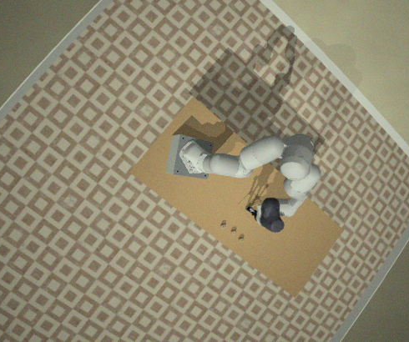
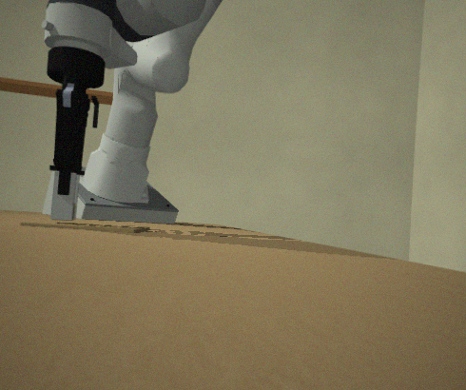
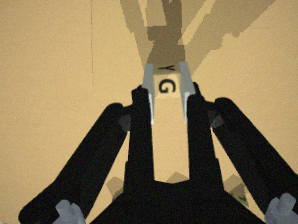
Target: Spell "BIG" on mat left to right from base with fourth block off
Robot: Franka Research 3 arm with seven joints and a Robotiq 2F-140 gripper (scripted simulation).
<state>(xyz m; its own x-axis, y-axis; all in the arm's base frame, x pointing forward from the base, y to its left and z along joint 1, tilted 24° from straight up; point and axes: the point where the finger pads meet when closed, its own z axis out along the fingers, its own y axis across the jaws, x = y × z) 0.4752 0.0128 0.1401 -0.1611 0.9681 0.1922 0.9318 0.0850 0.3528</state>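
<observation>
The thin mat lies 1 cm behind my hand, 4 cm to the left of it and 4 cm below it.
</observation>
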